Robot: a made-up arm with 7 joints. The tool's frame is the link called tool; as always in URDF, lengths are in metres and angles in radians. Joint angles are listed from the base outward.
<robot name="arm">
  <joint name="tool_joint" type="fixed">
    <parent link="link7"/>
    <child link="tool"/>
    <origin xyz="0 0 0" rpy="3.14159 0 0"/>
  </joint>
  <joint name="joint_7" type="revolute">
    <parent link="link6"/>
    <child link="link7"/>
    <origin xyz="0 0 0.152"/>
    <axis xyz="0 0 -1"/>
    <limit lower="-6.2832" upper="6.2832"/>
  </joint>
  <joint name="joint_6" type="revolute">
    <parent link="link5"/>
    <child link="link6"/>
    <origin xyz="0 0 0.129"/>
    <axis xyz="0 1 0"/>
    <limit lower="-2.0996" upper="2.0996"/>
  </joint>
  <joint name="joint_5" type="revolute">
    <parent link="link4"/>
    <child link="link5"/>
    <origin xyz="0 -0.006 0.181"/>
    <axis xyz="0 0 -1"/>
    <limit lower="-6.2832" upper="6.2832"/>
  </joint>
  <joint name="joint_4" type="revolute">
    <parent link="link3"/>
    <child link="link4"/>
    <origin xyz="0 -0.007 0.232"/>
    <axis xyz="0 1 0"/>
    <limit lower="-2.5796" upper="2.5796"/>
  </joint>
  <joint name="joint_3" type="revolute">
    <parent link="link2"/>
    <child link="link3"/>
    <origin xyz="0 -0.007 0.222"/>
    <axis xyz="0 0 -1"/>
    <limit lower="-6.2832" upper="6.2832"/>
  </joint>
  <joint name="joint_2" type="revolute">
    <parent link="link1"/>
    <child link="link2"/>
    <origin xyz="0 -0.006 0.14"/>
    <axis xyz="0 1 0"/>
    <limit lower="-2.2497" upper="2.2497"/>
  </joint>
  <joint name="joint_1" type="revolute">
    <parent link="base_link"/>
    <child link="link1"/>
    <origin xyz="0 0 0.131"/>
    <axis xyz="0 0 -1"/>
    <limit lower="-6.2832" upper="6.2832"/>
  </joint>
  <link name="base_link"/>
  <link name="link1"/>
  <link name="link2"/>
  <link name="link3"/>
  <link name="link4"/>
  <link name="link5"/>
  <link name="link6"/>
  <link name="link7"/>
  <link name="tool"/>
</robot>
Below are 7 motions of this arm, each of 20 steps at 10 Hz.
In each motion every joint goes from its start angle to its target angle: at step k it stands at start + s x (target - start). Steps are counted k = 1, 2, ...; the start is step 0. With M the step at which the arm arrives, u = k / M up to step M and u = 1 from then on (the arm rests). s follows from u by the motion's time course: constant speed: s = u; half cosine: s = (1 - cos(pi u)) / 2; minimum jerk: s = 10 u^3 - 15 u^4 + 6 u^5.
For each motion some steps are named. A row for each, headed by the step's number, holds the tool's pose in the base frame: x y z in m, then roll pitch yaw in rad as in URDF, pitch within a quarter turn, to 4 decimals.
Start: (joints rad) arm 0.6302 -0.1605 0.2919 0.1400 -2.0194 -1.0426 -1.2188
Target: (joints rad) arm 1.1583 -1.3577 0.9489 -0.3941 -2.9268 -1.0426 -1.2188
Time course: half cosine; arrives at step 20
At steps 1, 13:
1: -0.1594 -0.0942 1.0996 2.0849 -0.2660 2.4985
13: -0.4644 0.5994 0.6808 2.4752 0.8747 2.2989

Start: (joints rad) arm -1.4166 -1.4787 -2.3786 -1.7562 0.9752 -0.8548 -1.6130
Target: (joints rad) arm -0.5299 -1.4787 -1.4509 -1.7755 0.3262 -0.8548 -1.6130
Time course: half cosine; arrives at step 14
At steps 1, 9, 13, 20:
1: 0.2916 -0.3453 0.5213 1.4884 0.2566 -1.1881
9: 0.0859 -0.4739 0.3080 0.8831 0.9647 -2.0284
13: -0.0316 -0.4709 0.2302 0.3175 1.1649 -2.7867
20: -0.0372 -0.4698 0.2267 0.2806 1.1700 -2.8337

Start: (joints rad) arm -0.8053 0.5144 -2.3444 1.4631 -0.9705 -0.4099 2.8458
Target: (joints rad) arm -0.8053 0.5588 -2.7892 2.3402 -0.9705 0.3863 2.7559
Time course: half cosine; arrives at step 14
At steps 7, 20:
7: -0.2767 0.0540 0.7166 1.7014 0.0257 1.8232
20: -0.1725 -0.0946 0.5265 1.1993 0.0831 2.4655

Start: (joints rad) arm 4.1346 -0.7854 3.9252 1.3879 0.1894 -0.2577 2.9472
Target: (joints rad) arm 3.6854 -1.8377 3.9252 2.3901 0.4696 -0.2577 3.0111
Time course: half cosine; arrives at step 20
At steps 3, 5, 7, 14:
3: 0.0979 -0.6845 0.4026 -1.0906 -0.9451 -0.4938
5: 0.1103 -0.6659 0.3129 -0.9463 -0.7849 -0.5987
7: 0.1151 -0.6215 0.2023 -0.8244 -0.5482 -0.6680
14: 0.0090 -0.3343 -0.0207 -0.6493 0.4749 -0.6985

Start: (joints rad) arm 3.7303 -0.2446 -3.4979 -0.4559 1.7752 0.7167 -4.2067
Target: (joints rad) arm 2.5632 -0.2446 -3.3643 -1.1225 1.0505 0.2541 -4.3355
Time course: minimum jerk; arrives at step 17
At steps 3, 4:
3: -0.0481 -0.1610 1.1096 2.2990 -0.1407 2.4078
4: -0.0491 -0.1584 1.1090 2.3110 -0.0949 2.4843

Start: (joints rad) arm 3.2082 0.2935 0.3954 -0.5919 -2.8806 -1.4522 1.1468
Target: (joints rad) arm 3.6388 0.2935 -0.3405 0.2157 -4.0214 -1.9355 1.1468
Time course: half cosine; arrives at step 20
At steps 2, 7, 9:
2: -0.1662 0.0510 1.0637 -2.0204 -0.3493 -2.0535
7: -0.2484 0.0707 1.0249 -1.6422 -0.3630 -1.8615
9: -0.2842 0.0709 0.9957 -1.4284 -0.4052 -1.7388

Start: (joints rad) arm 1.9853 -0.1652 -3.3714 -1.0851 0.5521 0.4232 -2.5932
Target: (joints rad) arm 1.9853 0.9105 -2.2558 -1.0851 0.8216 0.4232 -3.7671
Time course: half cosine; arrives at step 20
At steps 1, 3, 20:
1: 0.0092 -0.2619 1.0281 2.5308 0.0758 -2.7901
3: -0.0260 -0.2960 1.0151 2.4972 0.1409 -2.8091
20: -0.5381 -0.5583 0.4767 1.4203 0.7583 2.2815

